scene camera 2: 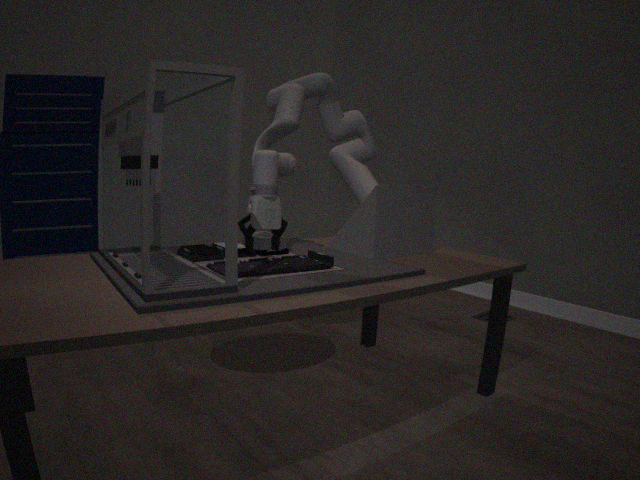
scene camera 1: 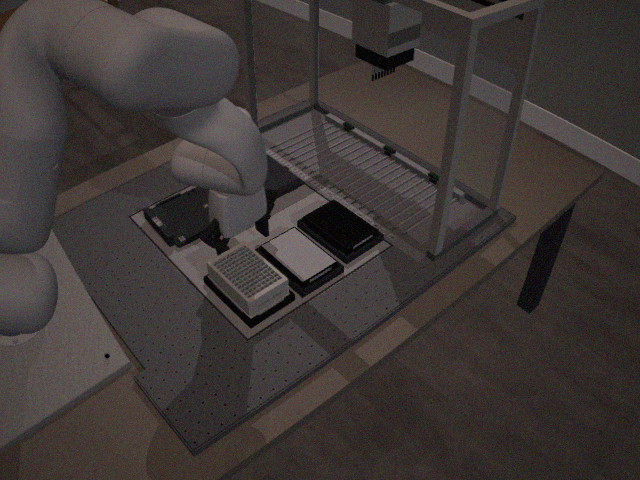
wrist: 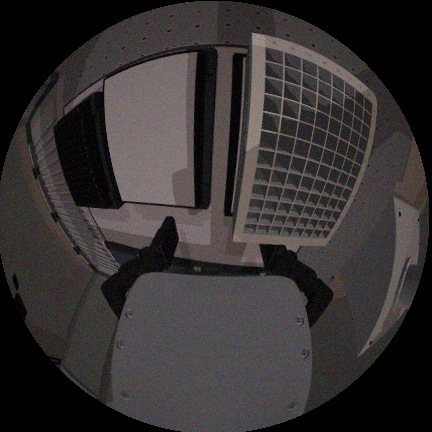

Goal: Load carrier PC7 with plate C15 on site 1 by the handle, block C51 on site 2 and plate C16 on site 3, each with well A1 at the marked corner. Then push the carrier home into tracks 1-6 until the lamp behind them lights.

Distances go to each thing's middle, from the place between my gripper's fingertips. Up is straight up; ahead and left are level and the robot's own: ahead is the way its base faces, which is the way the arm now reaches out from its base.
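Scene:
From my hand, you'd find the dark carrier [scene camera 1: 179,220] 90 mm ahead and 140 mm to the left, and it's 10 mm below. The pipetting head [scene camera 1: 386,41] is 400 mm ahead of my hand, 20 mm to the right of it and 310 mm above it.

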